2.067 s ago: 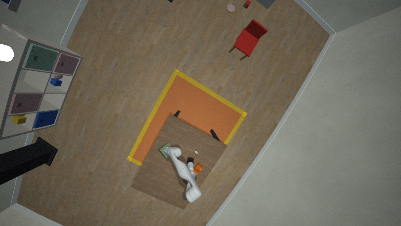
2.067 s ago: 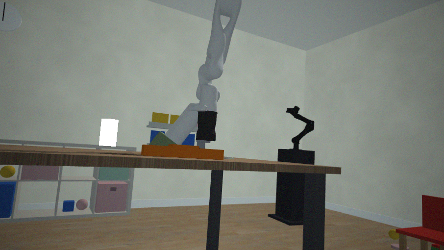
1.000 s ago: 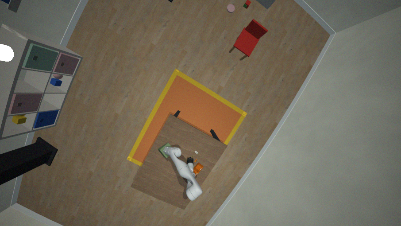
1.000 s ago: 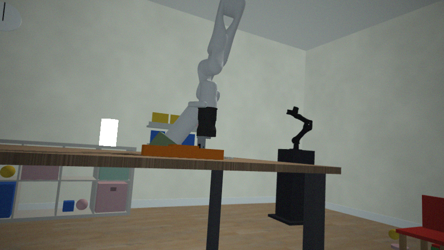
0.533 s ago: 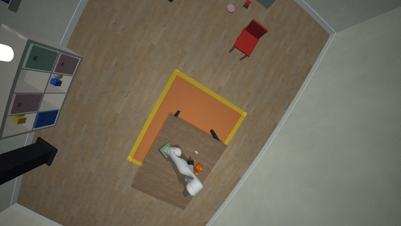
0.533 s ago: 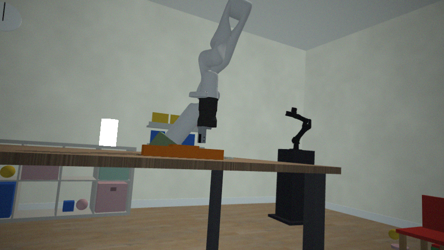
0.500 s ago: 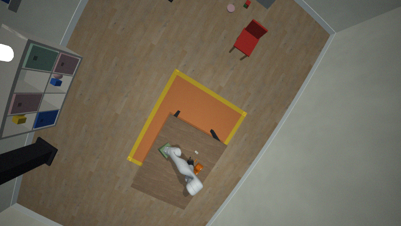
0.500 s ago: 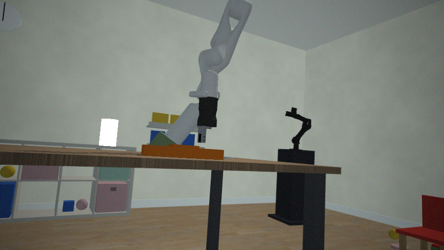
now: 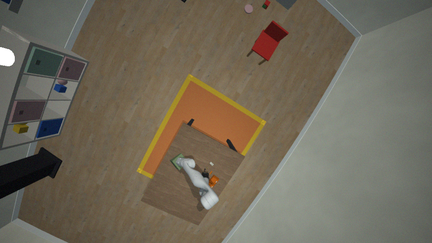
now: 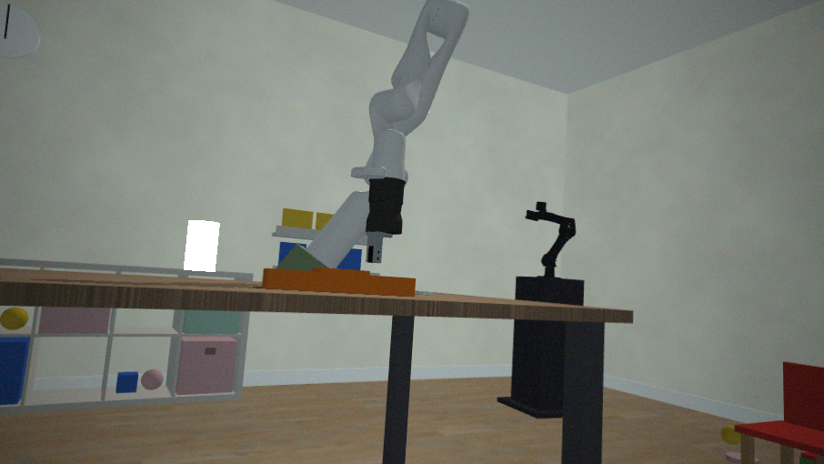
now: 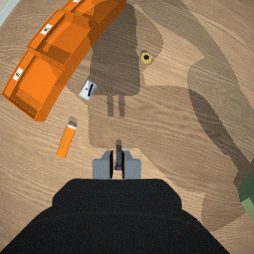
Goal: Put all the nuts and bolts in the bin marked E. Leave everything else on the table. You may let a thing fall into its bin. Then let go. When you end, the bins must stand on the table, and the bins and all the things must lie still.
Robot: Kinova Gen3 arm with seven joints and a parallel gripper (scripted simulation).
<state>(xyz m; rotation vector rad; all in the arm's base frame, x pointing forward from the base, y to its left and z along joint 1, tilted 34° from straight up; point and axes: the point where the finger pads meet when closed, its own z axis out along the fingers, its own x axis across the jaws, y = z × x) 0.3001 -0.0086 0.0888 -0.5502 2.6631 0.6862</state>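
My gripper is now 1 cm past the dark bolt, 1 cm to the right of it and 7 cm above it. Also, from my hand: white domino (1 cm ahead, 12 cm to the left, 7 cm below); then orange marker (7 cm ahead, 2 cm to the left, 7 cm below); then white sharpener-like piece (8 cm ahead, 6 cm to the right, 7 cm below).
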